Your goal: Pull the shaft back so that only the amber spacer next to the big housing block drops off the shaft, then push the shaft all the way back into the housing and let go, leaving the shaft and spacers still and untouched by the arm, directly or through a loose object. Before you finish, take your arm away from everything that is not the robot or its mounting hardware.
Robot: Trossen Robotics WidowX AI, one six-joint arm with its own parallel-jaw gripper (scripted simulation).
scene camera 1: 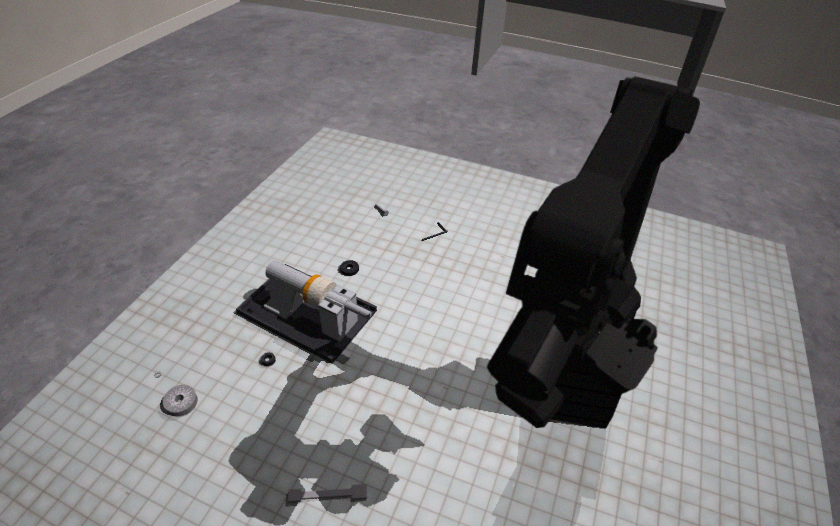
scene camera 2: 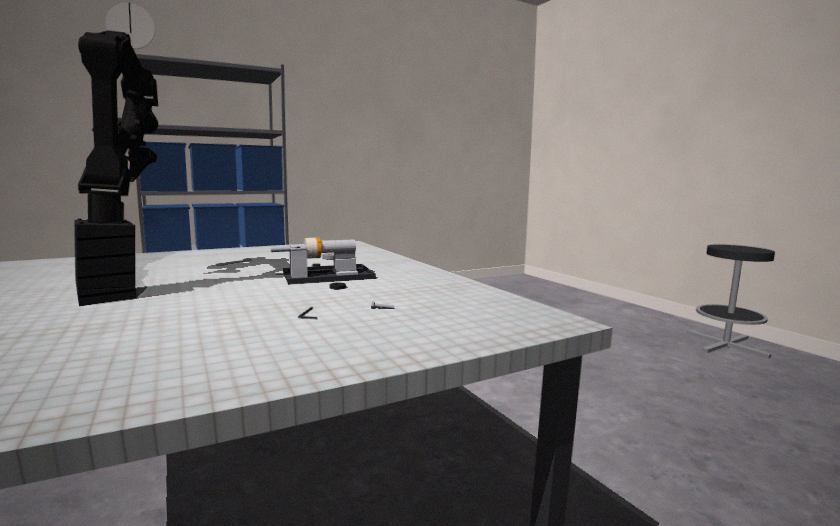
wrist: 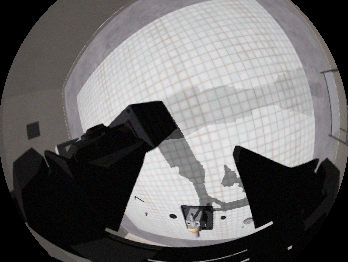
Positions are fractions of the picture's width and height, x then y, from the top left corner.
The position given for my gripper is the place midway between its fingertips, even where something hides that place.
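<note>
My gripper (scene camera 1: 0.68, 0.72) is visible, also in scene camera 2 (scene camera 2: 0.15, 0.34) and in the wrist view (wrist: 0.55, 0.57). Grey housing block (scene camera 1: 0.39, 0.62), visible as well in scene camera 2 (scene camera 2: 0.41, 0.51). I also see a grey disc (scene camera 1: 0.20, 0.76).
</note>
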